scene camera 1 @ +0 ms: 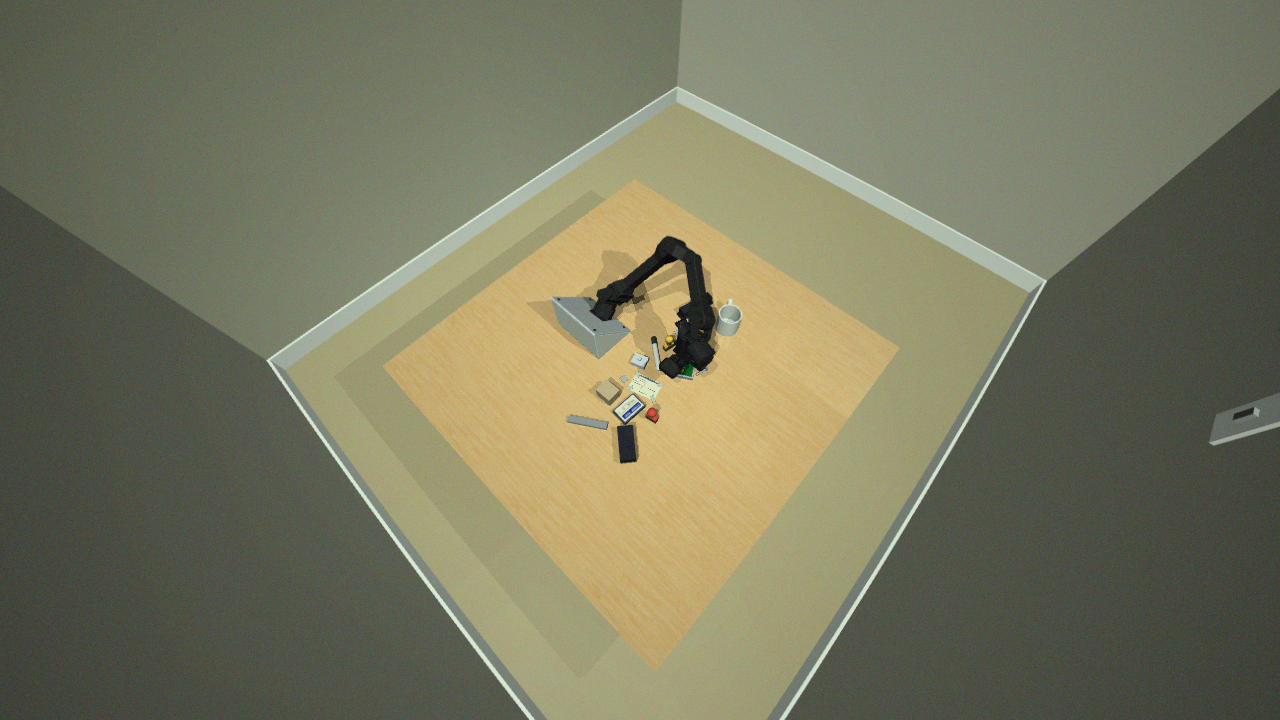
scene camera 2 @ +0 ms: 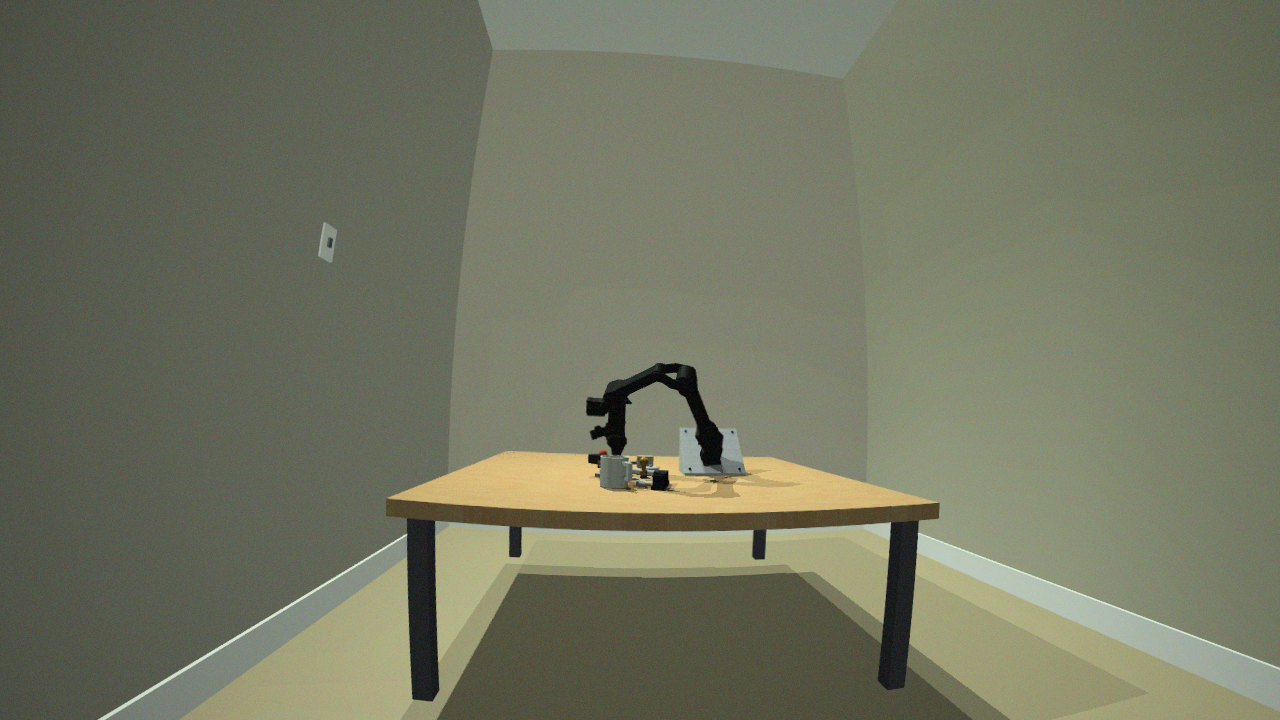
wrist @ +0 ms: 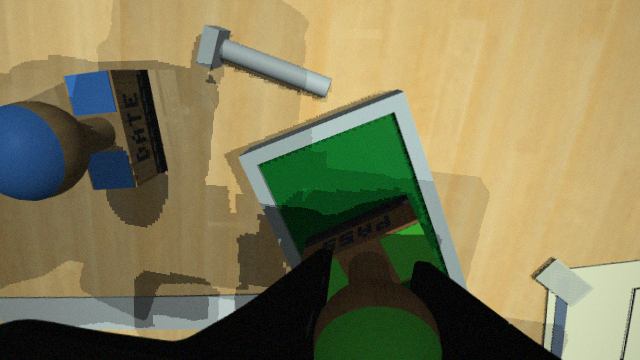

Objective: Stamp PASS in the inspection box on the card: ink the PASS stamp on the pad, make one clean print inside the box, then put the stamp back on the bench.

Scene:
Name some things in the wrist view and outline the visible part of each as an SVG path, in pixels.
The gripper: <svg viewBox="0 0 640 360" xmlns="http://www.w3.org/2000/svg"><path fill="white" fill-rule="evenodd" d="M415 262L410 290L420 297L436 321L443 350L441 360L562 360L539 343L533 341L533 339L517 329L516 326L509 324L505 318L498 315L497 312L486 306L471 292L469 293L448 275L438 270L433 264L424 261ZM333 252L326 249L317 250L252 301L247 302L204 330L200 330L183 340L151 339L142 336L79 328L73 325L39 319L19 319L0 324L0 360L314 360L314 330L319 314L327 303Z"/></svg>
A pass stamp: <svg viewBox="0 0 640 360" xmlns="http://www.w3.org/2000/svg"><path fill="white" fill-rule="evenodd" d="M407 194L306 239L306 248L303 251L301 263L319 249L331 250L333 252L327 303L319 314L314 330L314 360L442 359L443 350L440 335L432 313L419 296L400 285L411 280L416 261L430 262L437 269L440 268L432 247L410 205Z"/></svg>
A grey bolt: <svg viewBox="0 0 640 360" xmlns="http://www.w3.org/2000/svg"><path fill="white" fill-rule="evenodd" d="M204 25L196 64L213 69L222 67L224 60L295 88L306 90L324 98L326 97L332 82L331 78L279 59L273 55L265 54L230 40L230 30L217 25Z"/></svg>

